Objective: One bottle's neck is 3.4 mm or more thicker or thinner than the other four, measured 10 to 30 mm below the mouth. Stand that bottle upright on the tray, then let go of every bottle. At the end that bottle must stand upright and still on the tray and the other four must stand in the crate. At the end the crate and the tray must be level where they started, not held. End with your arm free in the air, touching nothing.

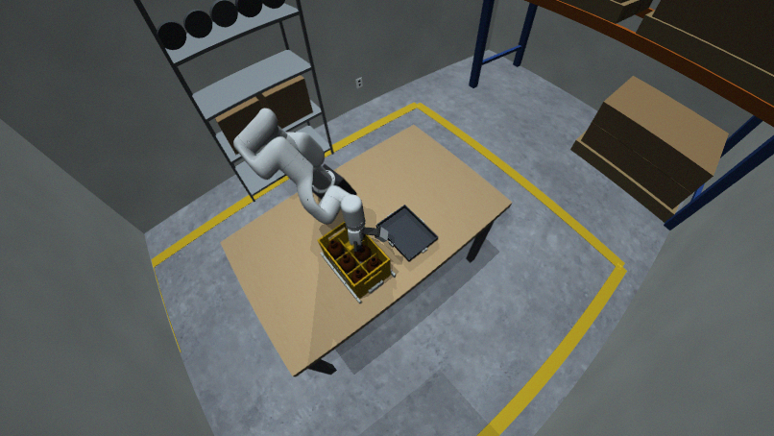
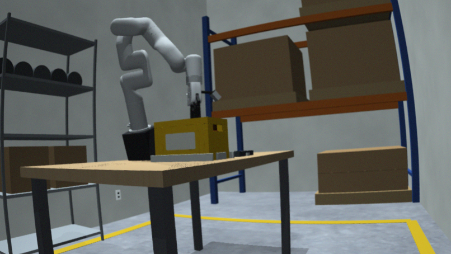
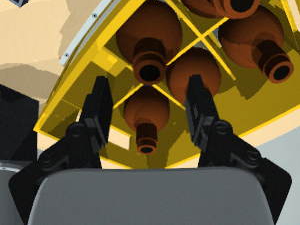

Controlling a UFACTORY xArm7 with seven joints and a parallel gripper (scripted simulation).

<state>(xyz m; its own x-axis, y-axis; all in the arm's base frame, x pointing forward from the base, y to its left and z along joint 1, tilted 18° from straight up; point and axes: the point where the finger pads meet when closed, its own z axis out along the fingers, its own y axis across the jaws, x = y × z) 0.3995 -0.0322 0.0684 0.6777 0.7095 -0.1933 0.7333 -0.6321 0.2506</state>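
My hand is 40 mm to the left of the crate and 110 mm above it. From my hand the other things lie so: tray 250 mm to the left, 190 mm below; then bottle 90 mm ahead, 110 mm below.
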